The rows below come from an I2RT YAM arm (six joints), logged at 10 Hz.
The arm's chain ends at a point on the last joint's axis. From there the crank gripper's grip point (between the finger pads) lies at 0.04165 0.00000 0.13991 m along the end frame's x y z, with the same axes.
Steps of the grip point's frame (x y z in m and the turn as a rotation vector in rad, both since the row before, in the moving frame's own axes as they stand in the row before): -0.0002 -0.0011 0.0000 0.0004 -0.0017 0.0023; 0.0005 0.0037 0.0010 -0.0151 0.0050 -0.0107; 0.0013 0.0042 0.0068 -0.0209 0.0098 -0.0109; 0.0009 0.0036 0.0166 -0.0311 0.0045 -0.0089; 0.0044 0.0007 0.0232 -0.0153 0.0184 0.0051; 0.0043 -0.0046 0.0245 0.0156 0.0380 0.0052; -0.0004 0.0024 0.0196 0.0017 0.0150 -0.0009
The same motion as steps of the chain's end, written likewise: 0.0000 -0.0011 -0.0001 0.0004 -0.0017 0.0023; -0.0002 0.0020 0.0012 -0.0151 0.0050 -0.0107; -0.0001 0.0017 0.0072 -0.0209 0.0098 -0.0109; 0.0003 -0.0004 0.0169 -0.0311 0.0045 -0.0089; 0.0018 -0.0017 0.0240 -0.0153 0.0184 0.0051; -0.0010 -0.0027 0.0262 0.0156 0.0380 0.0052; -0.0025 0.0027 0.0202 0.0017 0.0150 -0.0009
